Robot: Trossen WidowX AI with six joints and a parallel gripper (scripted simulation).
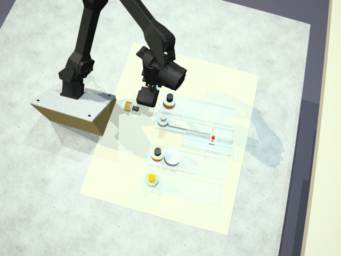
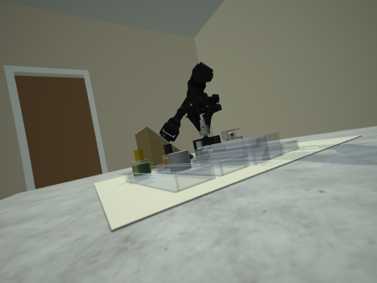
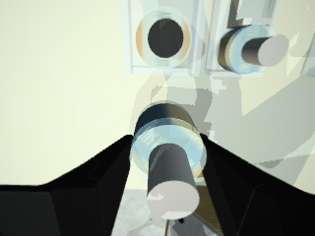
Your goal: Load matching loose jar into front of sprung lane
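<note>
My gripper tip is now 12 cm short of the grey puck, 20 cm to the left of it and 9 cm above it. Also, from my gripper tip: sprung lane: 21 cm ahead, 10 cm to the right, 9 cm below; red mark: 24 cm ahead, 11 cm to the right, 4 cm below.
</note>
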